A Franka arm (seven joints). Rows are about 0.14 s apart.
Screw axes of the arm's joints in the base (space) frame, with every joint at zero. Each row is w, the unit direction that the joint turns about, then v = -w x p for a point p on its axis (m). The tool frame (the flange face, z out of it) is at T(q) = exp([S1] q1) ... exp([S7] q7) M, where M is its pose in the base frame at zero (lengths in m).
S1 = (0, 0, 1, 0, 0, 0)
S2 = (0, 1, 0, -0.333, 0, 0)
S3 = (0, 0, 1, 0, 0, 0)
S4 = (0, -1, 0, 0.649, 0, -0.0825)
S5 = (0, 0, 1, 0, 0, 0)
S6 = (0, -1, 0, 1.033, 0, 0)
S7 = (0, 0, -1, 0, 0.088, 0)
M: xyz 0.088 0 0.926 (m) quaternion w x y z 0 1 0 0
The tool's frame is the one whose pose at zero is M.
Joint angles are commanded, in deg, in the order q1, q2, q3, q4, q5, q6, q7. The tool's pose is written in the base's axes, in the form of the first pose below.
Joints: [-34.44 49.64 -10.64 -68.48 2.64 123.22 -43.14]
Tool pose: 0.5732, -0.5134, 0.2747, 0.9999, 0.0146, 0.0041, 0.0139, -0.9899, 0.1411
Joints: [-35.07 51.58 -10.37 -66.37 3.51 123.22 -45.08]
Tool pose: 0.5751, -0.5192, 0.2658, 0.9992, 0.0383, 0.0109, 0.0365, -0.9903, 0.1341
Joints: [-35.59 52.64 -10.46 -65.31 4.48 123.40 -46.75]
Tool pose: 0.5731, -0.5255, 0.2606, 0.9985, 0.0523, 0.0183, 0.0495, -0.9904, 0.1293
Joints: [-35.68 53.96 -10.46 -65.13 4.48 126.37 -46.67]
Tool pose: 0.5753, -0.5288, 0.2495, 0.9978, 0.0544, 0.0378, 0.0480, -0.9868, 0.1546
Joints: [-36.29 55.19 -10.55 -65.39 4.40 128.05 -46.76]
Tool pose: 0.5686, -0.5357, 0.2338, 0.9982, 0.0471, 0.0358, 0.0407, -0.9861, 0.1611
